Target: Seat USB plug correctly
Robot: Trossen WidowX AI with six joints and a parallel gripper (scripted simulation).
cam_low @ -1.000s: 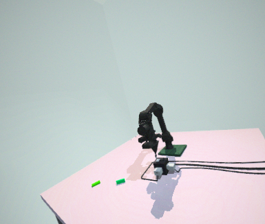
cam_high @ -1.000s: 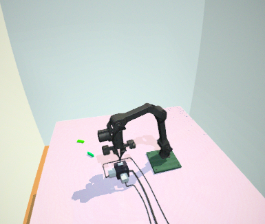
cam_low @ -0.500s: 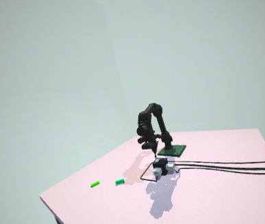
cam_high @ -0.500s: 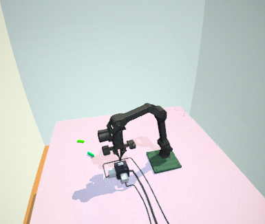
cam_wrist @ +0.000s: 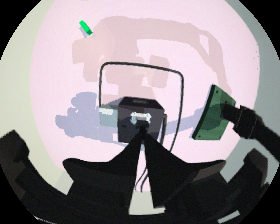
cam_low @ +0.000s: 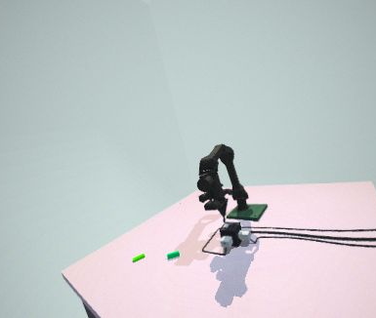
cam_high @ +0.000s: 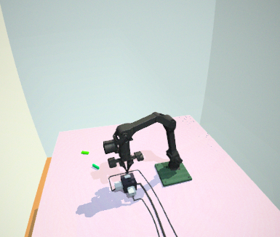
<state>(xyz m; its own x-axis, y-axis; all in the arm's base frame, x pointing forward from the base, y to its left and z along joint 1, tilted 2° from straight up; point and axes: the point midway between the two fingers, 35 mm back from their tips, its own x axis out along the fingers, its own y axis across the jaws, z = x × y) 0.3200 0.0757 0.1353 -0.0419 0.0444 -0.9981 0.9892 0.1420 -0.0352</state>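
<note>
My gripper tip is now 2 cm above the USB plug. Also, from my gripper tip: USB socket (5 cm below).
</note>
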